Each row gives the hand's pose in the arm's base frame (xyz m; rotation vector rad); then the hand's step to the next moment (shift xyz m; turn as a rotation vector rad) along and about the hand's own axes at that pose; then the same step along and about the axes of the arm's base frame.
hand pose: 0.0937 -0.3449 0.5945 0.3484 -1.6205 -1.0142
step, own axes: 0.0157 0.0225 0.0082 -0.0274 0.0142 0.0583
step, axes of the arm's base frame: -0.0061 0.0058 0.0274 -0.0400 0.0521 -0.0065
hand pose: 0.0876 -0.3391 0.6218 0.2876 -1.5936 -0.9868
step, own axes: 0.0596 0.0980 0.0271 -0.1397 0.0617 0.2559
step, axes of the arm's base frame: -0.0098 0.0323 0.1129 -0.1699 0.2411 -0.0426
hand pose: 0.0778 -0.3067 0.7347 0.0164 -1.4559 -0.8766
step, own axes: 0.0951 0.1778 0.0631 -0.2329 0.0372 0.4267
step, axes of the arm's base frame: 0.0231 0.1057 0.1815 -0.3164 0.3560 -0.1043
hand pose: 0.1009 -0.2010 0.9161 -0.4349 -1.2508 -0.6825
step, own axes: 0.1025 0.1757 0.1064 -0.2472 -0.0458 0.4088
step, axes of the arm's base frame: 0.0602 0.1729 0.1385 -0.3624 0.2873 -0.1282
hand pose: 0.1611 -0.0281 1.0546 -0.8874 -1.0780 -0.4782
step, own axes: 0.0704 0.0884 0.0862 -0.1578 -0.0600 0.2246
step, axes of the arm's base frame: 0.0459 0.1264 0.0460 -0.2335 0.1361 -0.0769
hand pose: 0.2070 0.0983 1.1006 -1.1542 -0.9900 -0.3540
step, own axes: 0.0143 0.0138 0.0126 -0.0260 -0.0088 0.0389
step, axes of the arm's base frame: 0.0115 0.0201 0.0040 -0.0386 0.0245 -0.0132
